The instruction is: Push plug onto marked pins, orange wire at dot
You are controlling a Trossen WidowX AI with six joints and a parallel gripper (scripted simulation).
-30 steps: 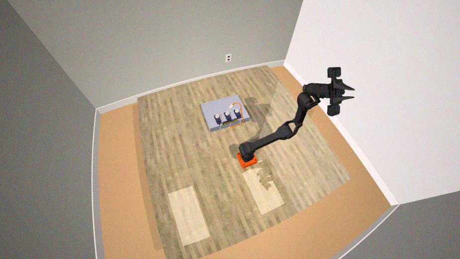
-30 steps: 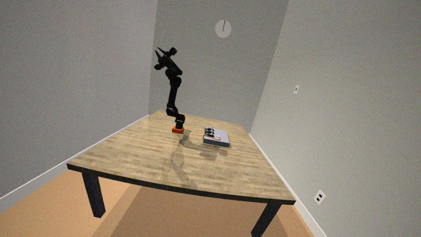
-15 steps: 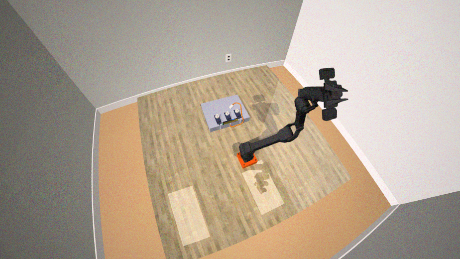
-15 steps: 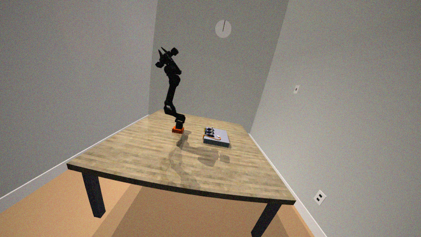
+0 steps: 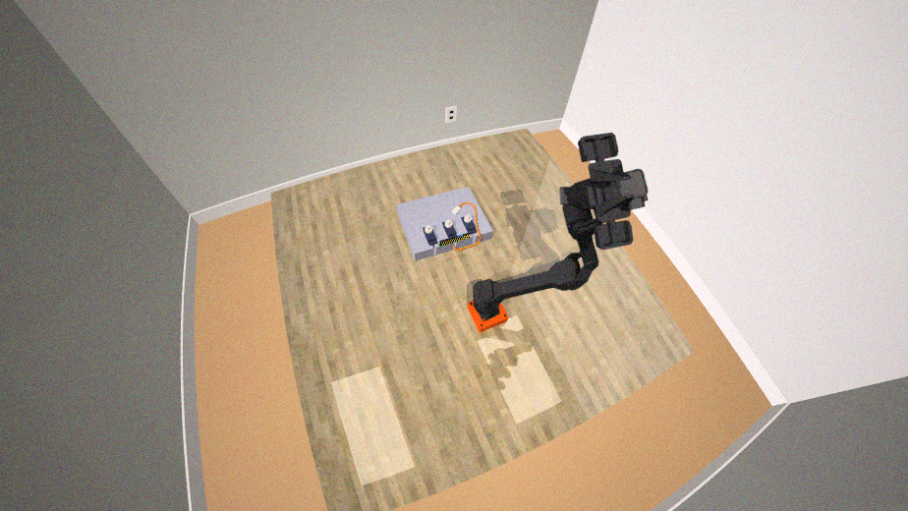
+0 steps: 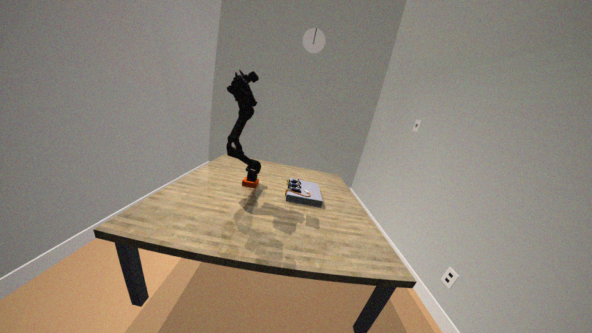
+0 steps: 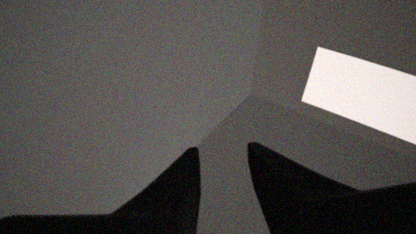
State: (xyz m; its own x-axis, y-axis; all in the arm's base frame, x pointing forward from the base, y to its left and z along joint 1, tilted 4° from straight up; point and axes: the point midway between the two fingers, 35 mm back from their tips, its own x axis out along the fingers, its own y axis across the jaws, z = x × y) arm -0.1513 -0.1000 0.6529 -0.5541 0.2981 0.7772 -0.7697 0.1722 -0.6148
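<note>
Right now my gripper tip is 650 mm above the blue band, 430 mm short of it and 10 mm to the right of it. From my gripper tip the other things lie so: pale dot (650 mm below, 430 mm ahead, 10 mm to the left); then black header strip (660 mm below, 430 mm ahead, 30 mm to the left); then green board (670 mm below, 440 mm ahead, 30 mm to the left).
</note>
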